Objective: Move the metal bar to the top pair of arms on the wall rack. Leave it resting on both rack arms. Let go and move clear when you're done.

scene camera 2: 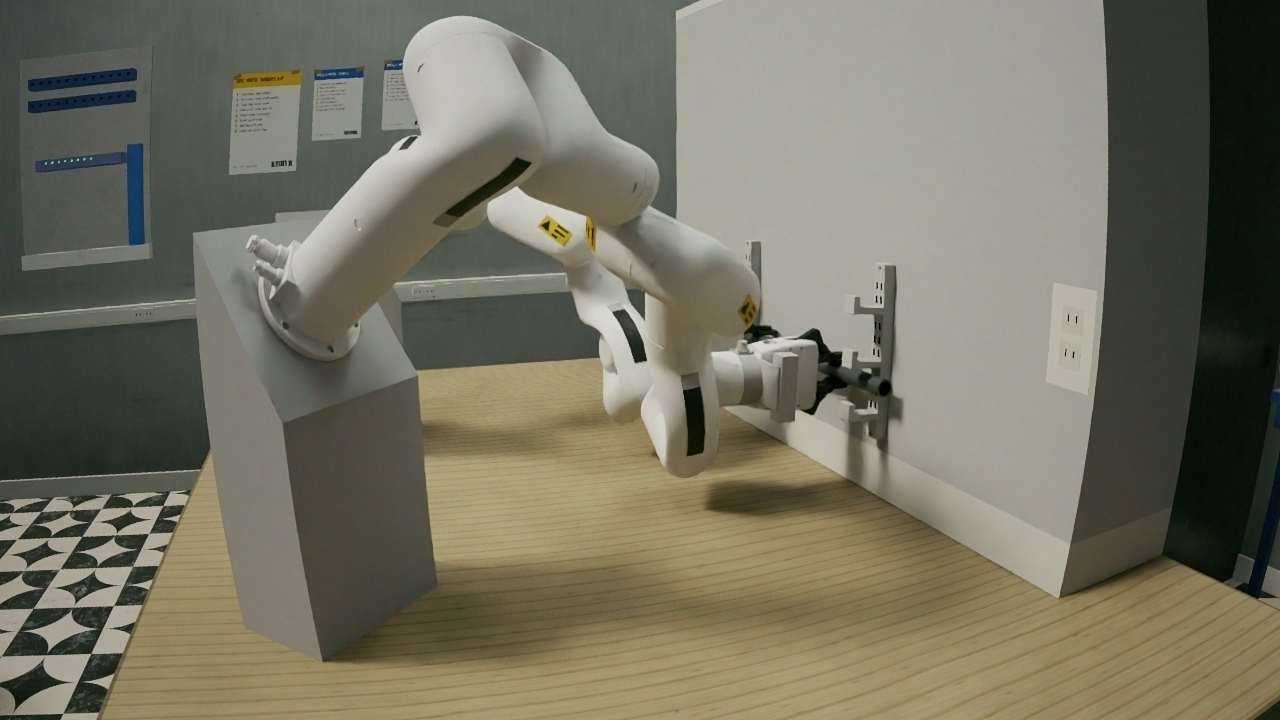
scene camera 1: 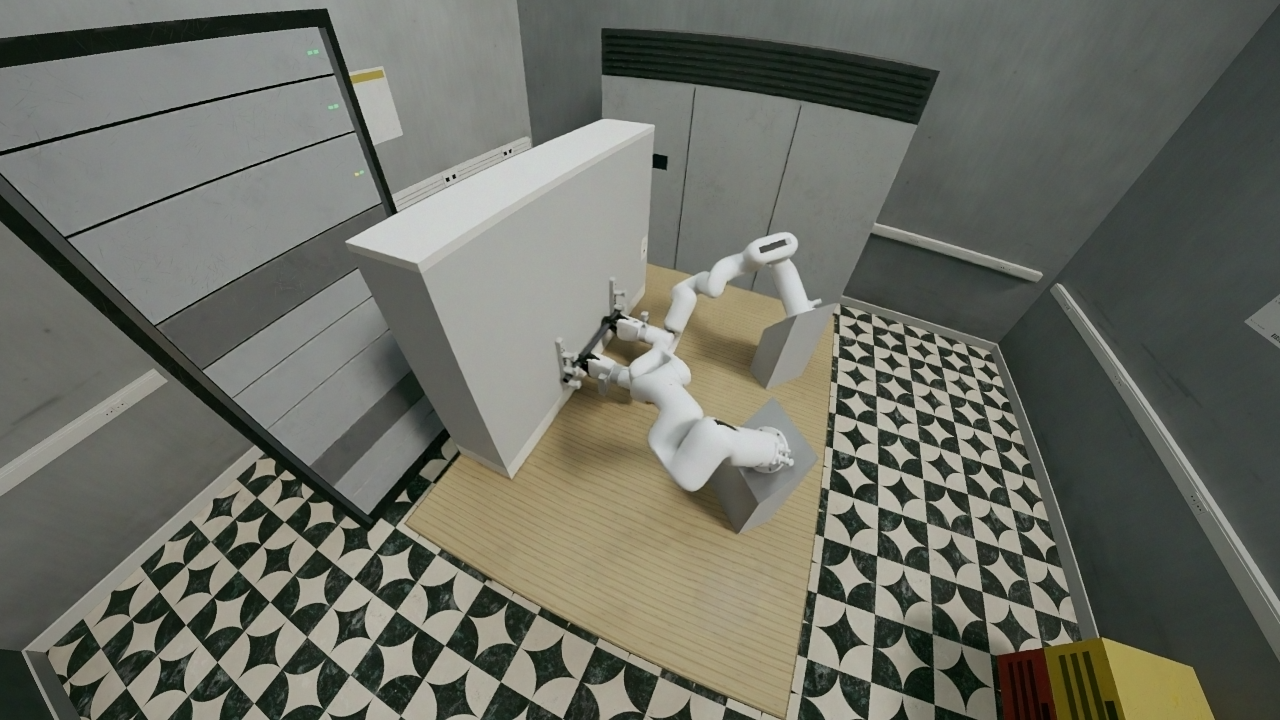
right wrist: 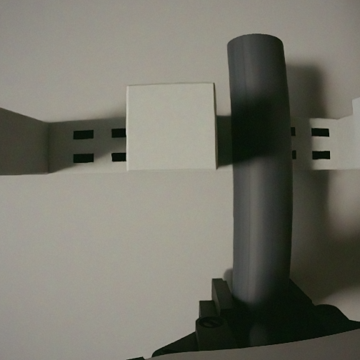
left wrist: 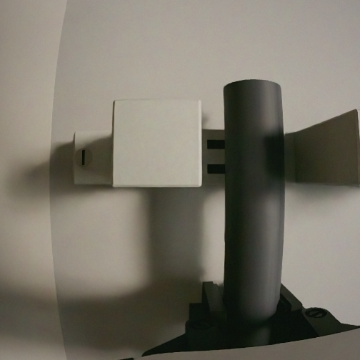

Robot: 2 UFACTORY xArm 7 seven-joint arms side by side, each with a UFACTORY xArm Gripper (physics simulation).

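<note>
The dark metal bar (scene camera 1: 597, 340) (scene camera 2: 865, 381) (left wrist: 254, 200) (right wrist: 261, 200) is held off the rack by both grippers. It is level with the gap between the lowest and middle rack arms, in front of the uprights. The near upright (scene camera 2: 885, 313) carries a top arm (scene camera 2: 863, 305), a middle arm and a bottom arm. In the left wrist view the lowest arm (left wrist: 157, 143) is left of the bar. In the right wrist view the middle arm (right wrist: 171, 127) is left of it. My left gripper (scene camera 1: 586, 360) (left wrist: 237, 304) and right gripper (scene camera 1: 612, 322) (right wrist: 261, 300) are shut on the bar.
The white wall block (scene camera 1: 528, 295) (scene camera 2: 939, 161) stands behind the rack, with an outlet plate (scene camera 2: 1070, 338) on it. The arms' grey pedestals (scene camera 1: 792, 344) (scene camera 2: 358, 510) stand on the wooden platform (scene camera 1: 626, 537) (scene camera 2: 626, 582). The two robot arms are close together near the rack.
</note>
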